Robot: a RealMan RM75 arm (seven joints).
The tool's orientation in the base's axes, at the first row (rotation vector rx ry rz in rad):
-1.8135 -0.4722 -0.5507
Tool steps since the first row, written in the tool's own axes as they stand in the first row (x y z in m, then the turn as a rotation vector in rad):
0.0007 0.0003 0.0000 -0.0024 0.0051 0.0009
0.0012 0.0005 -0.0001 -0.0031 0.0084 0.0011
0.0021 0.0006 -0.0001 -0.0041 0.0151 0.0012
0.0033 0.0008 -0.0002 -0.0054 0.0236 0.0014
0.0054 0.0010 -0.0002 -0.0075 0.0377 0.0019
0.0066 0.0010 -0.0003 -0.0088 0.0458 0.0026
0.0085 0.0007 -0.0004 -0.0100 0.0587 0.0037
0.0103 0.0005 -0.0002 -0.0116 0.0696 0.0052
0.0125 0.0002 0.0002 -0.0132 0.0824 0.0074
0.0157 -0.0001 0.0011 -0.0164 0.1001 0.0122
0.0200 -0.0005 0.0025 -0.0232 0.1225 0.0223
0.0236 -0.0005 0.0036 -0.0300 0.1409 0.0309
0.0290 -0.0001 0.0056 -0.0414 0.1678 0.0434
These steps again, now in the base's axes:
0.0007 -0.0001 0.0002 0.0011 -0.0007 -0.0056
0.0012 -0.0002 0.0003 0.0024 -0.0016 -0.0085
0.0020 -0.0002 0.0008 0.0054 -0.0035 -0.0143
0.0031 -0.0003 0.0014 0.0093 -0.0058 -0.0216
0.0049 -0.0002 0.0024 0.0157 -0.0096 -0.0338
0.0059 -0.0003 0.0032 0.0193 -0.0113 -0.0410
0.0072 -0.0002 0.0045 0.0258 -0.0141 -0.0519
0.0086 0.0001 0.0057 0.0310 -0.0160 -0.0616
0.0103 0.0007 0.0071 0.0373 -0.0177 -0.0729
0.0128 0.0018 0.0090 0.0454 -0.0184 -0.0897
0.0163 0.0035 0.0114 0.0540 -0.0157 -0.1135
0.0193 0.0047 0.0132 0.0601 -0.0132 -0.1339
0.0242 0.0067 0.0155 0.0679 -0.0096 -0.1645

